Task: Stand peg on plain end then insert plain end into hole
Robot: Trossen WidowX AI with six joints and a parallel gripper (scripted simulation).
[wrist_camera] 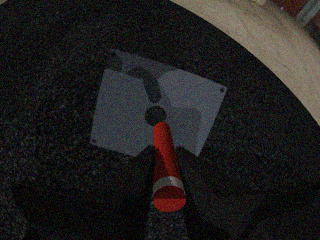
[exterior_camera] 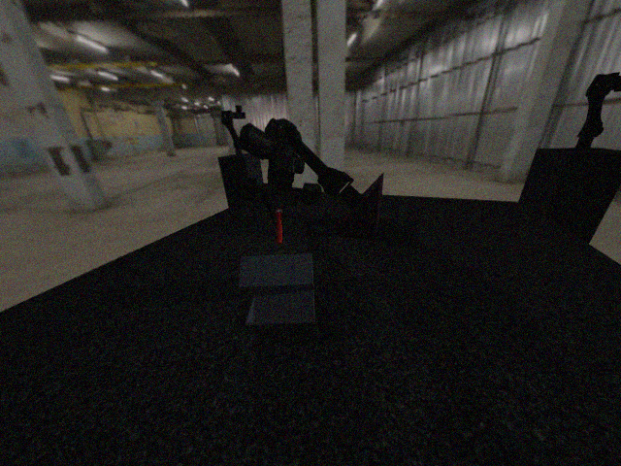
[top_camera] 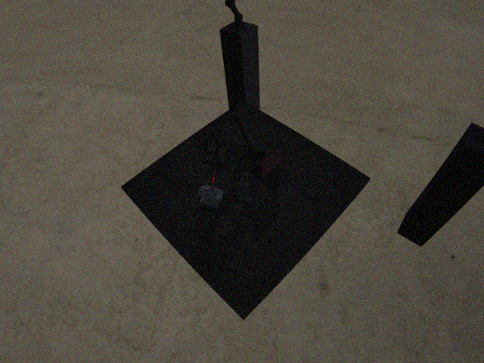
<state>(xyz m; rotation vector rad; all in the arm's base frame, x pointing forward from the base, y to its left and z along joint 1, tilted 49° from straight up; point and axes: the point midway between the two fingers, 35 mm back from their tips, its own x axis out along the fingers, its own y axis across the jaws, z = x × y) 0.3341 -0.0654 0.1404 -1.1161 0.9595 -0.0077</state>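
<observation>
The sloped panel lies 7 cm ahead of my gripper tip, 2 cm to the left of it and 8 cm below it. Also, from my gripper tip: red peg (1 cm behind, 1 cm above); grey base (9 cm ahead, 3 cm to the left, 14 cm below).
</observation>
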